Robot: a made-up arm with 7 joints. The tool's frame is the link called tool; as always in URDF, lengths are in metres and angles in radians.
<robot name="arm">
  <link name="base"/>
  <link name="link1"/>
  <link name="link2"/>
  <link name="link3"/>
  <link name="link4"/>
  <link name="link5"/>
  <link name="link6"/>
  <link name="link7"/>
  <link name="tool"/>
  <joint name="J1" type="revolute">
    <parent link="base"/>
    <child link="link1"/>
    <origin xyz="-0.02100 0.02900 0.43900"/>
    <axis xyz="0 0 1"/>
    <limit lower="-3.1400" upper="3.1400" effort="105" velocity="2.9"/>
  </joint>
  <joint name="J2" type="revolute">
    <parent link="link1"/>
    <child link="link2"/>
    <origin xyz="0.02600 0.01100 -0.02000"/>
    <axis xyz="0 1 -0.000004"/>
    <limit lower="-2.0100" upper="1.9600" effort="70" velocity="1.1"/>
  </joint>
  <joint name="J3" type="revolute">
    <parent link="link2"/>
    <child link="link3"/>
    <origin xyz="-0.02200 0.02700 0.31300"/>
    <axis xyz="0 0 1"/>
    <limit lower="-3.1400" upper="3.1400" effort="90" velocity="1"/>
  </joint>
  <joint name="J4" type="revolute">
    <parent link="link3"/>
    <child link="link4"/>
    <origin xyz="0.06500 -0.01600 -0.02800"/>
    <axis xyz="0 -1 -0.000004"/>
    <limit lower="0.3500" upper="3.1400" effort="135" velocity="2"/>
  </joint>
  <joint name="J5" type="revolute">
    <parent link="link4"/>
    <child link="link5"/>
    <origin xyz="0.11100 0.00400 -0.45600"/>
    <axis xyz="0 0.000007 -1"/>
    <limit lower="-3.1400" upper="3.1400" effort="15" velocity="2.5"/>
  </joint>
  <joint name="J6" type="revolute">
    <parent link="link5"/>
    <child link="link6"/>
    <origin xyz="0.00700 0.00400 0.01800"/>
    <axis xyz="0 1 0.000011"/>
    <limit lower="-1.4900" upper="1.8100" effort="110" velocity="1.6"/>
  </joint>
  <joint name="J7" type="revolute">
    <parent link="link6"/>
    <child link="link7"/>
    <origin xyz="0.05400 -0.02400 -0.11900"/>
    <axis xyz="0 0.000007 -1"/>
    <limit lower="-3.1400" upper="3.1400" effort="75" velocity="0.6"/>
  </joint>
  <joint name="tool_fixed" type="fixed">
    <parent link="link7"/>
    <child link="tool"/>
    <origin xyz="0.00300 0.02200 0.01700" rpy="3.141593 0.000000 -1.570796"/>
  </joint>
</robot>
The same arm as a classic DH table. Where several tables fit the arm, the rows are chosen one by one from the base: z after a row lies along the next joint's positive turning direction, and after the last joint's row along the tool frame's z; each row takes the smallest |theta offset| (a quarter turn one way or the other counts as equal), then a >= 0, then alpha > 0; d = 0 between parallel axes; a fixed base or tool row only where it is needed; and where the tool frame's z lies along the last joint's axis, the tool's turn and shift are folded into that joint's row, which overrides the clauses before.
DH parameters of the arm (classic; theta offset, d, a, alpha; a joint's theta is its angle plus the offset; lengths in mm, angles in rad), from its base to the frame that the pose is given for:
base (fixed): -0.9441 0 -35.8 0
J1: 0.9441 419 26 -1.5708
J2: 0 38 -22 1.5708
J3: 0 285 65 1.5708
J4: 0 12 111 1.5708
J5: 0 438 7 1.5708
J6: 0 -20 54 -1.5708
J7: -1.4353 0 22.2 0
tool (fixed): 3.0061 102 0 0
Joint limits (rad, base to tool): -3.14..3.14 -2.01..1.96 -3.14..3.14 0.35..3.14 -3.14..3.14 -1.49..1.81 -3.14..3.14

